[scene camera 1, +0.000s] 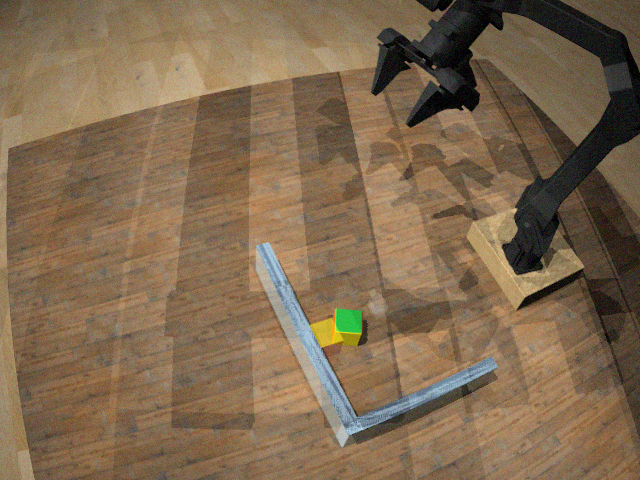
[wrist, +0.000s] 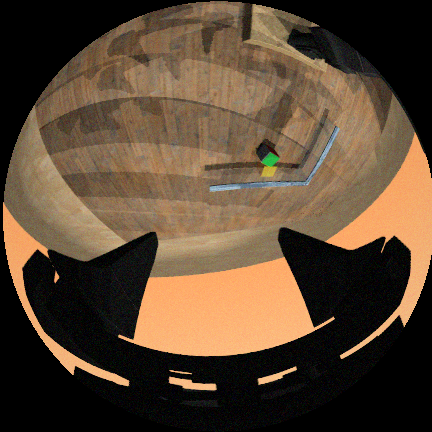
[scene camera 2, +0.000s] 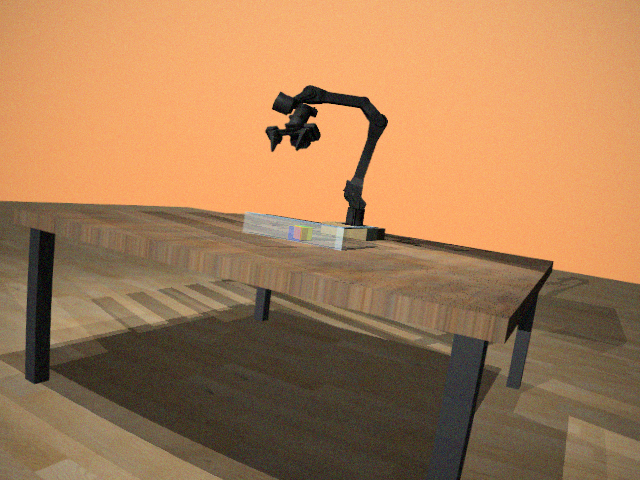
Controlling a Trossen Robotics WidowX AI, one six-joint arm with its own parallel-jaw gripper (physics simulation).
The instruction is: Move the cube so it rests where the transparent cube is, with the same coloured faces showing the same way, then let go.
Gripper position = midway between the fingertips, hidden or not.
My gripper [scene camera 1: 389, 109] is open and holds nothing. A cube [scene camera 1: 349, 322] rests on the table. Also in view: a transparent cube [scene camera 1: 328, 336] and an L-shaped grey rail [scene camera 1: 349, 429].
My gripper shows as well in the wrist view [wrist: 218, 236] and in scene camera 2 [scene camera 2: 283, 150]. The L-shaped grey rail is seen too in the wrist view [wrist: 227, 178] and in scene camera 2 [scene camera 2: 328, 236].
